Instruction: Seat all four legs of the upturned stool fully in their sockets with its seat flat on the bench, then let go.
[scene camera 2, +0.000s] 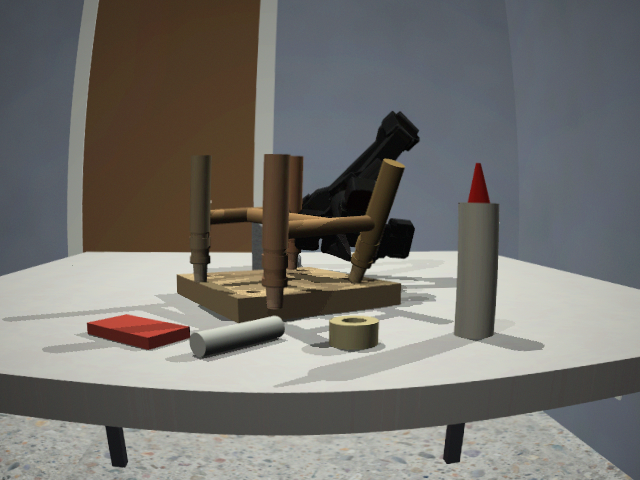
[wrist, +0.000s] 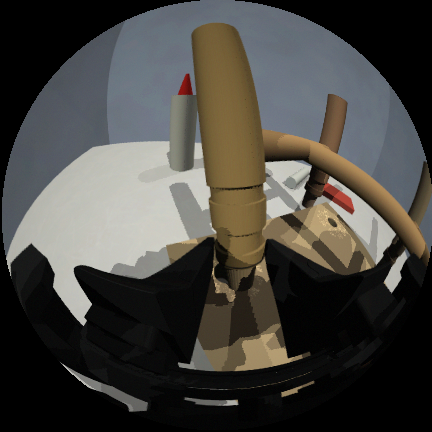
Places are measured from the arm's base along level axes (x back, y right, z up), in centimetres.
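Pixels of known places: gripper, fingertip midpoint: (scene camera 2: 361, 259) (wrist: 239, 244).
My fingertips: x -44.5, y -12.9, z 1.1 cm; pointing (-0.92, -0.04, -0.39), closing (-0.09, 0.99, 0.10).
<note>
For each thing: its top centre in the pictures, then the offset to it from my fingertips. "pt": a spot on its surface instead.
- front reddish-brown leg, surface spot: (scene camera 2: 276, 206) pt dy +11.7, dx -15.8, dz +7.8 cm
- open corner socket, surface spot: (scene camera 2: 253, 291) (wrist: 334, 228) pt dy +15.2, dx -7.6, dz -3.5 cm
- left leg, surface spot: (scene camera 2: 200, 201) pt dy +23.5, dx -2.3, dz +8.6 cm
- back leg, surface spot: (scene camera 2: 295, 180) pt dy +9.9, dx +9.5, dz +11.9 cm
- grey bottle with a red cone tip, middle of its top: (scene camera 2: 478, 163) (wrist: 187, 73) dy -11.2, dx -22.1, dz +13.0 cm
- red block, middle of its top: (scene camera 2: 136, 324) (wrist: 338, 193) dy +27.6, dx -23.5, dz -5.3 cm
- light grey cylinder, middle of its top: (scene camera 2: 238, 324) (wrist: 300, 171) dy +15.2, dx -26.0, dz -4.1 cm
- yellowish ring, middle of its top: (scene camera 2: 354, 320) dy +3.2, dx -24.2, dz -4.0 cm
The stool's square wooden seat (scene camera 2: 336, 303) (wrist: 235, 356) lies flat on the bench. The tan leg (scene camera 2: 383, 198) (wrist: 227, 110) leans outward, its narrow tip at a socket hole in the wrist view; how deep it sits is unclear. My gripper (scene camera 2: 357, 250) (wrist: 239, 244) is shut on its ringed lower part. The front reddish-brown leg (scene camera 2: 276, 206) (wrist: 334, 127) is upright, its tip in front of the seat's edge, apart from the open corner socket (scene camera 2: 253, 291) (wrist: 333, 221). The left leg (scene camera 2: 200, 201) and back leg (scene camera 2: 295, 180) are upright, their tips at the seat top. Curved stretchers (scene camera 2: 330, 225) (wrist: 350, 172) join the legs.
A grey bottle with a red cone tip (scene camera 2: 476, 268) (wrist: 183, 132) stands at the right. A red block (scene camera 2: 135, 329) (wrist: 340, 198), a light grey cylinder (scene camera 2: 237, 335) (wrist: 297, 178) and a yellowish ring (scene camera 2: 354, 335) lie before the seat, near the bench's front edge (scene camera 2: 320, 413).
</note>
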